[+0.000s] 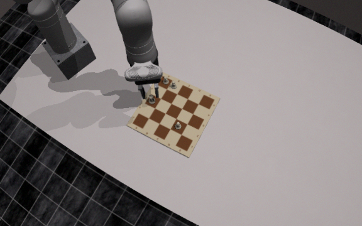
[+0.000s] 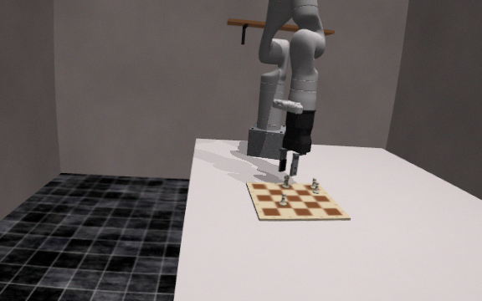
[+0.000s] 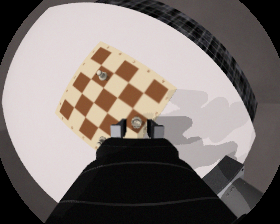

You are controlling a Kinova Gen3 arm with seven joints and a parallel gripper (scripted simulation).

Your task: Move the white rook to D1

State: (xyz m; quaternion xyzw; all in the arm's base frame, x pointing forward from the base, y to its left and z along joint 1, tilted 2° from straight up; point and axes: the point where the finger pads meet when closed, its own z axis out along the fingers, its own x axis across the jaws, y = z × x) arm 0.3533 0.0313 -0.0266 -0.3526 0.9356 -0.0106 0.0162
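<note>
Right now the chessboard is 8 cm ahead of my hand, 1 cm to the left of it and 6 cm below it.
</note>
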